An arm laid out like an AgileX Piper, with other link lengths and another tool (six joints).
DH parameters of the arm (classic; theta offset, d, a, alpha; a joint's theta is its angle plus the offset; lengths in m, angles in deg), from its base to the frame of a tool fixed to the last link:
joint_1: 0 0.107 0 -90
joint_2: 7.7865 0 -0.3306 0
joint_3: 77.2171 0 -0.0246 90
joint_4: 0 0.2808 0 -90
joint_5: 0 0 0 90
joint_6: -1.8 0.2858 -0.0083 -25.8
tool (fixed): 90 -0.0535 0 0
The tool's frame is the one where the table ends.
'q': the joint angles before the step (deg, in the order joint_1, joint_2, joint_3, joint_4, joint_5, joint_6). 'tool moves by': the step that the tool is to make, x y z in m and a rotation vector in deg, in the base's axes. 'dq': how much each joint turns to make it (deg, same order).
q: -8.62, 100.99, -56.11, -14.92, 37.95, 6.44
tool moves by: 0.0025, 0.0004, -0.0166, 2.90, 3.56, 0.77
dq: -1.48, 3.63, -2.85, 4.96, 2.44, -6.03
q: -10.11, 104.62, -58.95, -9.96, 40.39, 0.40
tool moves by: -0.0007, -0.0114, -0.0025, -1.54, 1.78, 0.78
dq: -0.74, 1.25, -1.22, -2.12, 1.42, -0.36
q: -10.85, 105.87, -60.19, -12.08, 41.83, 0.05
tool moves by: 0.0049, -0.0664, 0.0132, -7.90, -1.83, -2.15
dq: -5.20, 1.12, -2.10, -11.02, -1.80, 4.65
